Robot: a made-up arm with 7 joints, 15 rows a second.
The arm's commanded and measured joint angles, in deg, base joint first. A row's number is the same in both.
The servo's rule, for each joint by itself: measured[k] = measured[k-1] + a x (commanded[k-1-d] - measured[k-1]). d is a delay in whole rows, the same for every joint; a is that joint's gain. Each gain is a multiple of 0.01, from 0.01 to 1. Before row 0 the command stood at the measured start. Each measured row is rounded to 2 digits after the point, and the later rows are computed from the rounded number. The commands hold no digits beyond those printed.
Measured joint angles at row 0:
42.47 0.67 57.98 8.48 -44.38 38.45 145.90
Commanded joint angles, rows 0 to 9:
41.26 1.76 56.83 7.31 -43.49 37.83 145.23
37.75 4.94 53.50 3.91 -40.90 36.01 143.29
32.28 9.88 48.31 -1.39 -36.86 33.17 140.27
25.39 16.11 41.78 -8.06 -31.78 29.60 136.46
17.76 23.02 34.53 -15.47 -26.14 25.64 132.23
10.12 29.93 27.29 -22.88 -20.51 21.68 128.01
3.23 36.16 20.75 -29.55 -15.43 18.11 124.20
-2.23 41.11 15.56 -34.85 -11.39 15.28 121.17
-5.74 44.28 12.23 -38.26 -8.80 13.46 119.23
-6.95 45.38 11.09 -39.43 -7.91 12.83 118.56
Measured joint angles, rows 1 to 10:
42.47 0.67 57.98 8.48 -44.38 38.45 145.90
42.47 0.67 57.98 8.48 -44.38 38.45 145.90
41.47 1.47 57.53 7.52 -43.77 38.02 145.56
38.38 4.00 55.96 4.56 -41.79 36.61 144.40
33.32 8.29 52.98 -0.32 -38.39 34.20 142.29
26.74 14.00 48.61 -6.67 -33.83 30.98 139.32
19.29 20.58 43.12 -13.89 -28.52 27.24 135.70
11.68 27.41 36.95 -21.26 -22.99 23.35 131.78
4.67 33.80 30.63 -28.06 -17.77 19.68 127.91
-1.06 39.14 24.75 -33.63 -13.37 16.60 124.47
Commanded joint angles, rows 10 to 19:
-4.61 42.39 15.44 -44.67 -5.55 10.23 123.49
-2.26 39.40 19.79 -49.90 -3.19 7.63 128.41
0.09 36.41 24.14 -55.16 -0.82 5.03 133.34
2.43 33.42 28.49 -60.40 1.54 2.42 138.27
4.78 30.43 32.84 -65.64 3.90 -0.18 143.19
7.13 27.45 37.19 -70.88 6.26 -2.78 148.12
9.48 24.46 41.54 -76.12 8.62 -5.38 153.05
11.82 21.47 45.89 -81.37 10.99 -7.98 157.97
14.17 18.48 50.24 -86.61 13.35 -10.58 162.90
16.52 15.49 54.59 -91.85 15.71 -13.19 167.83
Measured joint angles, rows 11 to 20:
-4.94 42.89 19.87 -37.43 -10.22 14.40 121.80
-6.61 44.71 16.45 -39.07 -8.63 13.30 120.15
-4.95 43.02 16.06 -43.66 -6.50 11.15 121.85
-2.72 40.38 17.51 -48.78 -4.22 8.69 125.20
-0.39 37.48 20.10 -54.01 -1.87 6.13 129.35
1.95 34.52 23.37 -59.25 0.48 3.53 133.90
4.30 31.53 27.06 -64.49 2.84 0.93 138.64
6.65 28.55 31.01 -69.73 5.20 -1.67 143.47
9.00 25.56 35.12 -74.97 7.56 -4.27 148.36
11.34 22.57 39.32 -80.22 9.93 -6.87 153.26

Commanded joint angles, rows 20 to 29:
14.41 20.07 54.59 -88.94 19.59 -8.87 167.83
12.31 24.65 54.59 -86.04 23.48 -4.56 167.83
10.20 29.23 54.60 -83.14 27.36 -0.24 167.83
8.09 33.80 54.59 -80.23 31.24 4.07 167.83
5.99 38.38 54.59 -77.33 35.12 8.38 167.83
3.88 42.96 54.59 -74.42 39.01 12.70 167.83
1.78 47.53 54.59 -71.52 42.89 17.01 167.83
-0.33 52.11 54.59 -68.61 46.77 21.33 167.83
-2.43 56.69 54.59 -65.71 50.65 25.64 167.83
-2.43 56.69 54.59 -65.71 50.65 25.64 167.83
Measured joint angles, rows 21 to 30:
13.69 19.58 43.58 -85.46 12.29 -9.47 158.18
16.04 16.59 47.87 -90.70 14.65 -12.07 163.10
14.69 19.13 50.49 -89.26 18.06 -9.83 165.51
12.71 23.16 52.09 -86.62 21.80 -6.14 166.69
10.63 27.59 53.07 -83.77 25.64 -2.01 167.27
8.52 32.12 53.66 -80.87 29.50 2.25 167.56
6.42 36.69 54.02 -77.97 33.38 6.54 167.70
4.31 41.27 54.24 -75.06 37.26 10.85 167.77
2.21 45.84 54.38 -72.16 41.14 15.16 167.80
0.10 50.42 54.46 -69.25 45.02 19.48 167.82

